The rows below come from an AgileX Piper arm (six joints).
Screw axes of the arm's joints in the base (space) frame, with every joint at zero. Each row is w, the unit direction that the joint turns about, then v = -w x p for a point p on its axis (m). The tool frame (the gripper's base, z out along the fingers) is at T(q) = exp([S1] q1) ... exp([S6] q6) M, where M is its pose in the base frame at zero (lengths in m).
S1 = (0, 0, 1, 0, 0, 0)
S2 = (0, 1, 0, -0.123, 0, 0)
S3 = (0, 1, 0, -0.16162, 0, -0.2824)
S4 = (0.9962, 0, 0.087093, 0, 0.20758, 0)
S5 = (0, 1, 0, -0.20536, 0, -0.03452)
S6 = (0.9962, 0, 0.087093, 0, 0.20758, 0)
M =
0.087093 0 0.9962 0.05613
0 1 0 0
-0.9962 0 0.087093 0.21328
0 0 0 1
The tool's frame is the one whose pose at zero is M.
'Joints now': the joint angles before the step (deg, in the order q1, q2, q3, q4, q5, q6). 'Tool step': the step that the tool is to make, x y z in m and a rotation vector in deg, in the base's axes. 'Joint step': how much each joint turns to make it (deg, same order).
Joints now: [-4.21 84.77 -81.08 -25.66 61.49 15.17]
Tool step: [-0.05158 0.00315 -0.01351 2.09 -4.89 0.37]
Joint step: [-1.10 -11.84 14.72 1.31 -7.50 2.21]
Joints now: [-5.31 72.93 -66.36 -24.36 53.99 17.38]
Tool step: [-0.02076 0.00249 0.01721 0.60 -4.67 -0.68]
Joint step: [0.00 -4.95 0.74 0.45 -0.06 0.97]
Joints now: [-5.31 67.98 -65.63 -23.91 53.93 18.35]
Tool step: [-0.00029 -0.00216 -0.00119 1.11 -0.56 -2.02]
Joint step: [-0.48 0.07 0.19 -0.18 0.00 2.15]
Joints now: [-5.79 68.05 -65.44 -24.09 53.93 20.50]
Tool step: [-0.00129 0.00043 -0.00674 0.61 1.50 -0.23]
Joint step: [0.00 0.00 1.15 0.41 0.47 0.07]
